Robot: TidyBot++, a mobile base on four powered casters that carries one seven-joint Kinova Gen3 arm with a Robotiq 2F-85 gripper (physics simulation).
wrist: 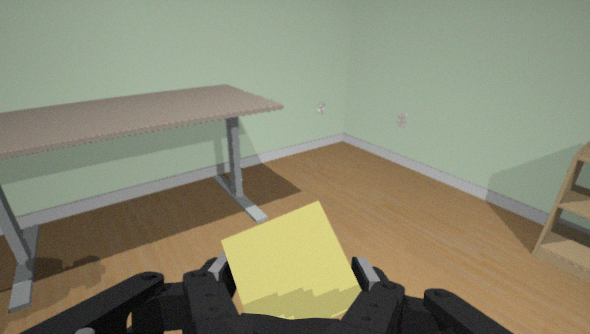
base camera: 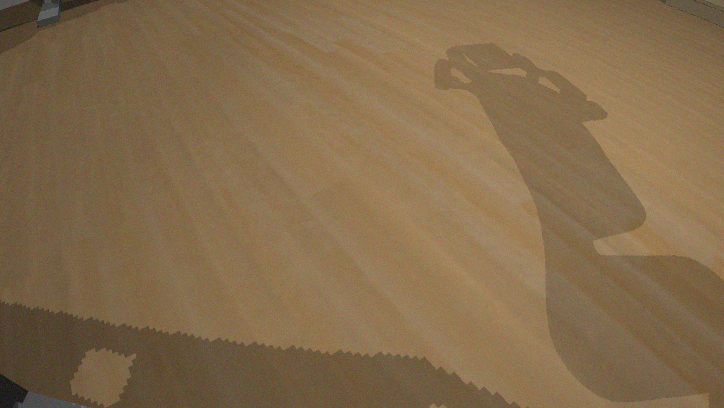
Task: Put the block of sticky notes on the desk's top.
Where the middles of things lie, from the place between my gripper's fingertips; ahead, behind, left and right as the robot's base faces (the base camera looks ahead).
I see my gripper 1 cm below the yellow block of sticky notes (wrist: pixel 293 267) and 1 cm past it.
